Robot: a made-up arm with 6 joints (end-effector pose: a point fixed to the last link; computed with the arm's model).
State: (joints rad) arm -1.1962 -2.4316 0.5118 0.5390 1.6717 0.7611
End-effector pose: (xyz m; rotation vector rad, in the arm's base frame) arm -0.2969 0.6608 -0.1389 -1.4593 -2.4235 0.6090
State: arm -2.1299 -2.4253 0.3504 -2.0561 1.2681 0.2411
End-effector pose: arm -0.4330 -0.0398 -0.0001 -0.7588 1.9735 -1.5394
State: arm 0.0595 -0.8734 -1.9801 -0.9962 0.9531 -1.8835
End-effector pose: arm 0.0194 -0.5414 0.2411 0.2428 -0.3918 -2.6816
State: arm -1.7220 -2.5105 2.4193 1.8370 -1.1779 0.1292
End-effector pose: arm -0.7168 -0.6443 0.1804 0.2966 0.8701 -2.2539
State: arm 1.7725 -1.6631 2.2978 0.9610 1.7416 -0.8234
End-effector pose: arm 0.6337 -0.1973 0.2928 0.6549 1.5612 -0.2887
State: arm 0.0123 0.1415 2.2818 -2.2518 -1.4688 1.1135
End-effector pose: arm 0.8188 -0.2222 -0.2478 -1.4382 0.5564 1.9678
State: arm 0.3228 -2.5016 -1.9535 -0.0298 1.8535 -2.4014
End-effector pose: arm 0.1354 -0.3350 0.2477 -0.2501 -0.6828 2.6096
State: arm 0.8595 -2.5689 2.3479 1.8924 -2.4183 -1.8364
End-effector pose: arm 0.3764 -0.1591 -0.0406 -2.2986 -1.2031 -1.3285
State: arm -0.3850 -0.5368 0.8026 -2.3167 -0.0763 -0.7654
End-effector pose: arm 0.7505 0.1107 -0.4728 2.0466 0.1331 -0.5769
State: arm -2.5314 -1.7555 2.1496 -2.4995 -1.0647 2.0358
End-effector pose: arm -0.1683 -0.0645 0.4809 -2.0052 -0.5504 0.8240
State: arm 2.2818 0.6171 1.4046 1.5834 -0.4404 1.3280
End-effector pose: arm -1.1695 0.0137 0.5425 -0.1502 -1.6121 -2.5430
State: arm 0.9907 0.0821 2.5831 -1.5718 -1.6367 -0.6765
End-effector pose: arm 0.8394 -0.4787 0.7158 -2.1795 0.6135 -0.2364
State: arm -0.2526 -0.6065 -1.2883 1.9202 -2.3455 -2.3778
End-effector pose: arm 0.3139 -0.0909 0.1648 0.7458 1.1549 -0.1569
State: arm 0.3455 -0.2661 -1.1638 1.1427 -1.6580 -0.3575
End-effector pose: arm 0.2257 -0.2131 0.7179 -0.0822 -0.8657 -0.4572
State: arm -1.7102 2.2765 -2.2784 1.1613 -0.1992 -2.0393
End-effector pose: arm 0.1106 -0.4048 -0.0747 -1.6787 -0.2254 0.0418
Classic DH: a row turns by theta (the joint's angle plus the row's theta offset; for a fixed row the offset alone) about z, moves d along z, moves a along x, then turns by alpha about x. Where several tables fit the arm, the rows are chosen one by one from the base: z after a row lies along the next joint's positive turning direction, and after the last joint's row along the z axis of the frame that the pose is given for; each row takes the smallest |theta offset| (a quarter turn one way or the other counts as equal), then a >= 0, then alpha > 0; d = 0 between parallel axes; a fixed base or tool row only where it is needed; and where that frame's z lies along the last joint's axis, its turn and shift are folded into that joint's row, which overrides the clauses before.
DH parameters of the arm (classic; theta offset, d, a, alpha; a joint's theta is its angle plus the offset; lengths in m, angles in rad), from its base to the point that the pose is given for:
base (fixed): 0 0.172 0 1.5708
joint 1: -0.0792 0 0.316 0
joint 2: 0.0792 0.13 0.173 1.5708
joint 3: -1.5708 -0.021 0.388 1.5708
joint 4: 0 0.167 -0.08 1.5708
joint 5: -1.5708 0.091 0.086 1.5708
joint 6: 0 -0.042 0.348 -1.5708
tool (fixed): 0 0.014 0 0

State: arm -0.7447 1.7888 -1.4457 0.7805 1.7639 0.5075
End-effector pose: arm -0.1174 -0.3117 -0.6076 -1.8839 0.2018 2.4562
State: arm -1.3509 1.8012 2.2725 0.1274 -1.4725 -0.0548
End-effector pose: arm 0.1015 0.0009 0.0765 -0.4848 -0.2207 2.5057
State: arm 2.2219 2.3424 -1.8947 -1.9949 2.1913 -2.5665
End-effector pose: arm -0.2911 -0.4016 0.8260 1.5307 -0.3844 2.1426
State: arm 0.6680 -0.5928 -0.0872 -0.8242 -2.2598 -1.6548
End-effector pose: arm 0.2368 0.3196 0.0729 2.2014 1.7274 -1.2515
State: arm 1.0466 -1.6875 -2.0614 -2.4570 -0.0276 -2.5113
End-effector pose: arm 0.1610 -0.6732 0.5673 -0.1092 -0.3673 -1.1736
